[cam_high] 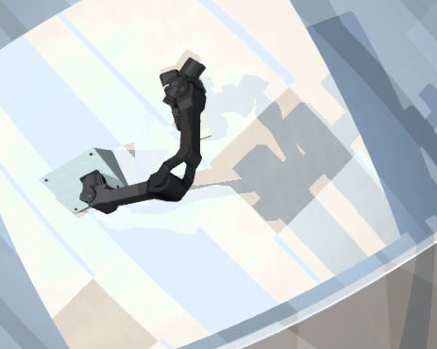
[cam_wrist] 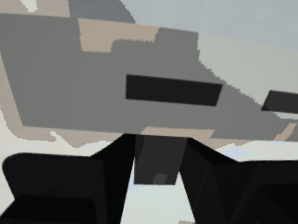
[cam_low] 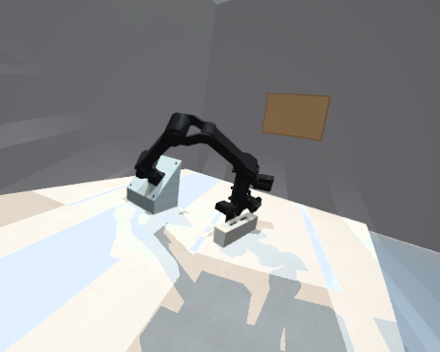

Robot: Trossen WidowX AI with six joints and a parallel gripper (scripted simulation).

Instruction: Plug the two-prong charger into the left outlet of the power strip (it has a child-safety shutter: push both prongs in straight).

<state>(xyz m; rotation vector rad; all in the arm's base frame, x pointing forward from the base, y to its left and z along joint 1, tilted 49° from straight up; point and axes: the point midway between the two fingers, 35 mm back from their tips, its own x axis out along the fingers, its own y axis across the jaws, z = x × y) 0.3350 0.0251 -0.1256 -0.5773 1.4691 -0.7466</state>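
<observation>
My gripper tip is now 2 cm short of the black two-prong charger and 1 cm below it.
</observation>
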